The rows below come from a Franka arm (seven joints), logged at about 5 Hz.
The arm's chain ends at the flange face. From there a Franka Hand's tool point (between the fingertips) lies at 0.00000 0.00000 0.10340 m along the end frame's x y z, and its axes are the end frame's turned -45 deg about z.
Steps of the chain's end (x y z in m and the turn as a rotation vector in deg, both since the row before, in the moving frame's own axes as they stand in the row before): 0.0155, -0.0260, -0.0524, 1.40, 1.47, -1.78; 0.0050, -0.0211, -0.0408, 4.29, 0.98, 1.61
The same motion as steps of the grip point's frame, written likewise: 0.0330, -0.0074, -0.0525, -0.05, 2.03, -1.78; 0.0252, -0.0155, -0.0411, 2.34, 3.73, 1.61
